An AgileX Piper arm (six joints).
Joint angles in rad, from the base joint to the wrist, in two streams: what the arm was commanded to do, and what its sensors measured. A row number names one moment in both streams.
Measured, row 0: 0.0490 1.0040 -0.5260 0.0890 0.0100 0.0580
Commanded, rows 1 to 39: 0.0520 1.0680 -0.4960 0.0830 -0.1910 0.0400; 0.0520 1.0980 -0.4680 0.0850 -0.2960 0.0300; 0.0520 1.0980 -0.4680 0.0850 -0.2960 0.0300; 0.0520 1.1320 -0.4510 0.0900 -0.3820 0.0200; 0.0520 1.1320 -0.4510 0.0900 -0.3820 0.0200; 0.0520 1.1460 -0.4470 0.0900 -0.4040 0.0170; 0.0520 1.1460 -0.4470 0.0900 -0.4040 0.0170; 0.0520 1.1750 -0.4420 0.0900 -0.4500 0.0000; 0.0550 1.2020 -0.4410 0.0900 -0.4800 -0.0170; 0.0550 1.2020 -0.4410 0.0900 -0.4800 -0.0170; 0.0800 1.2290 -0.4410 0.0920 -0.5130 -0.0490; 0.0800 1.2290 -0.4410 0.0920 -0.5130 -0.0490; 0.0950 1.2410 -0.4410 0.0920 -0.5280 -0.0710; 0.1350 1.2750 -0.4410 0.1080 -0.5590 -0.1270; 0.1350 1.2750 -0.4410 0.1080 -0.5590 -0.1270; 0.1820 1.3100 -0.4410 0.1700 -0.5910 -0.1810; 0.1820 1.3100 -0.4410 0.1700 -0.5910 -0.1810; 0.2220 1.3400 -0.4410 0.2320 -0.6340 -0.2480; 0.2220 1.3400 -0.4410 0.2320 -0.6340 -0.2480; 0.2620 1.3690 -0.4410 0.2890 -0.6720 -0.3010; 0.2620 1.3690 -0.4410 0.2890 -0.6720 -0.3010; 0.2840 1.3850 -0.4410 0.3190 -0.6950 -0.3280; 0.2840 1.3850 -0.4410 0.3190 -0.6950 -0.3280; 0.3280 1.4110 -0.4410 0.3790 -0.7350 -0.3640; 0.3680 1.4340 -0.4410 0.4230 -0.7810 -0.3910; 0.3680 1.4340 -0.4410 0.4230 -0.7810 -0.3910; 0.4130 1.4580 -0.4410 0.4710 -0.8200 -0.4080; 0.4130 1.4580 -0.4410 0.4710 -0.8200 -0.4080; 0.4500 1.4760 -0.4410 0.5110 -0.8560 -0.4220; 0.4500 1.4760 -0.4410 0.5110 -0.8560 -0.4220; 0.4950 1.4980 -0.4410 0.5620 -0.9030 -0.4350; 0.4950 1.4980 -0.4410 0.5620 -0.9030 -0.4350; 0.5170 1.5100 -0.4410 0.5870 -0.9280 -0.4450; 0.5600 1.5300 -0.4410 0.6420 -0.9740 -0.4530; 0.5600 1.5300 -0.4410 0.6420 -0.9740 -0.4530; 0.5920 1.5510 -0.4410 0.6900 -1.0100 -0.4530; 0.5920 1.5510 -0.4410 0.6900 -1.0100 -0.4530; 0.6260 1.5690 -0.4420 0.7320 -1.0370 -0.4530; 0.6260 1.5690 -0.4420 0.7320 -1.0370 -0.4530
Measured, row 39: 0.5870 1.5520 -0.4420 0.6660 -0.9790 -0.4380
